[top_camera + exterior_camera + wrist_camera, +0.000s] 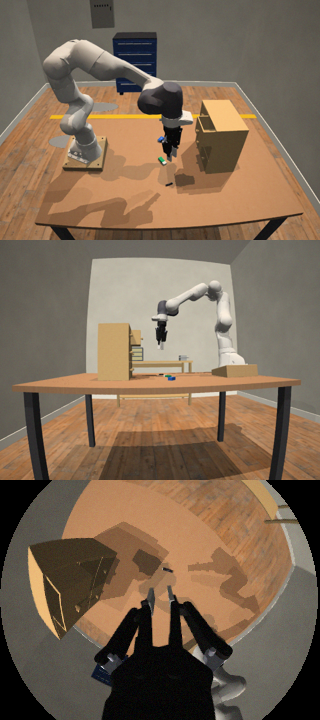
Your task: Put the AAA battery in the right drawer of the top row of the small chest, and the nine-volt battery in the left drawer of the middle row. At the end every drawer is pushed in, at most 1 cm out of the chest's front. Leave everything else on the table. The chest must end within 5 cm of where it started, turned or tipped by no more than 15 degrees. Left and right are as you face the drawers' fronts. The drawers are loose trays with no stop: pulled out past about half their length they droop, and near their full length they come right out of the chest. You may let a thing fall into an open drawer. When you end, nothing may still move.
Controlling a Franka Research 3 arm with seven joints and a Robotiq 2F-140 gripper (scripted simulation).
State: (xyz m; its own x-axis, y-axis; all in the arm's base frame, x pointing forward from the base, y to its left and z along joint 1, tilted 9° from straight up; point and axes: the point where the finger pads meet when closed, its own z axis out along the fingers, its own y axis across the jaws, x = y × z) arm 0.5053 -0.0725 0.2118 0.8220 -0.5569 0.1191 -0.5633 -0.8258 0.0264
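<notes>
Now: the thin black AAA battery 24 cm below my hand and 1 cm to the right of it. The rest, counted from my hand: green-and-white AAA battery 24 cm below, 16 cm to the left, 6 cm behind; blue nine-volt battery 35 cm to the left, 23 cm below, 10 cm behind.
</notes>
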